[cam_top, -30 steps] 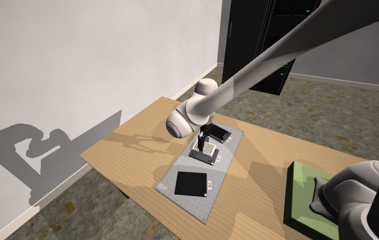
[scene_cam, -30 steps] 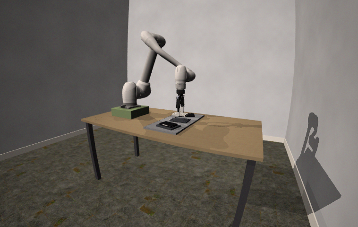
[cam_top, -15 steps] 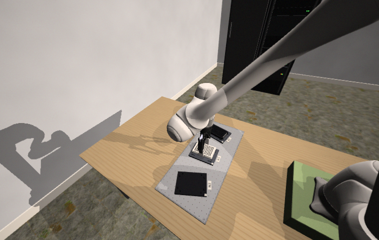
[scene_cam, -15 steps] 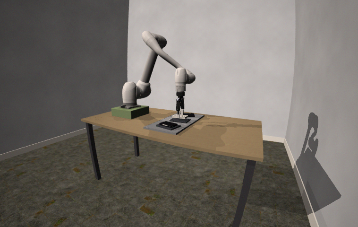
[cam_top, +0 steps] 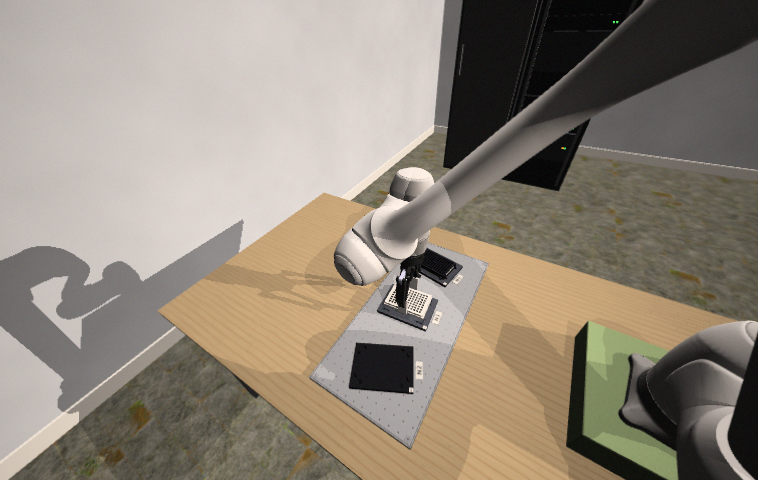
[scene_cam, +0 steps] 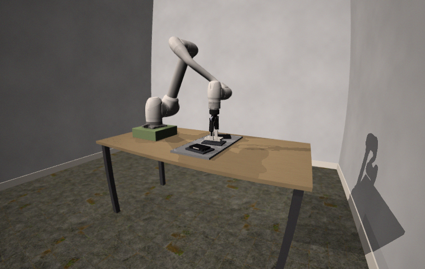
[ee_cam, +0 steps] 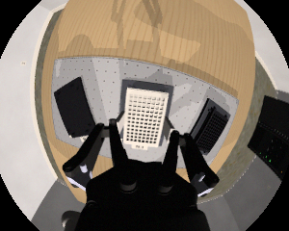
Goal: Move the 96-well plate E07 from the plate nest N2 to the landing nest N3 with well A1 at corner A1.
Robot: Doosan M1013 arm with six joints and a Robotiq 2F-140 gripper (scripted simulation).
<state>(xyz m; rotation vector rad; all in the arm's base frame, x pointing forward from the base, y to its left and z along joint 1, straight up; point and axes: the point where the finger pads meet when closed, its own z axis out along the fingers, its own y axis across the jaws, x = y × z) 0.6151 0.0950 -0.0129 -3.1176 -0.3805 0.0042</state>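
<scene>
Now: the white 96-well plate E07 20 mm below my hand. Round my hand: landing nest N3: 50 mm below; n2 label: 140 mm behind, 140 mm to the left, 60 mm below; black plate E01: 30 mm ahead, 200 mm to the right, 40 mm below.
</scene>
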